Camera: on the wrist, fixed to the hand. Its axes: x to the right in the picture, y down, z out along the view.
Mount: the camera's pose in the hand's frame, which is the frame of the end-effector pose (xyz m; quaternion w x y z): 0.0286 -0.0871 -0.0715 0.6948 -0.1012 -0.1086 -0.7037
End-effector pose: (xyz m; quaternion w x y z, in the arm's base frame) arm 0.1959 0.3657 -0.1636 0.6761 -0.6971 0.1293 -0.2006
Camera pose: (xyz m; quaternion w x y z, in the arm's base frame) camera 0.1808 0.2937 -0.0736 0.2721 -0.6655 -0.4538 -0.5264
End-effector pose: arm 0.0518 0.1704 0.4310 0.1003 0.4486 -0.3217 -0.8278
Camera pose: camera 0.1037 0.1931 0.3295 0.5024 -0.4380 -0.1650 0.7270
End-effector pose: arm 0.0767 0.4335 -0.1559 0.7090 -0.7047 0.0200 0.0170
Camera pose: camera 0.1095 0.3613 -0.0708 0.4354 -0.5736 -0.5607 -0.4086
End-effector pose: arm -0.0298 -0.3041 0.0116 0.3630 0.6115 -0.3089 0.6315
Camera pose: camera 0.0042 -0.1946 0.0310 0.7250 0.6741 0.1124 0.0857
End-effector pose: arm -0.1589 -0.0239 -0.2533 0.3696 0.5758 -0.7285 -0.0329
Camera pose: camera -0.0485 -0.0507 -0.2284 0.2128 0.8718 -0.1378 -0.4192
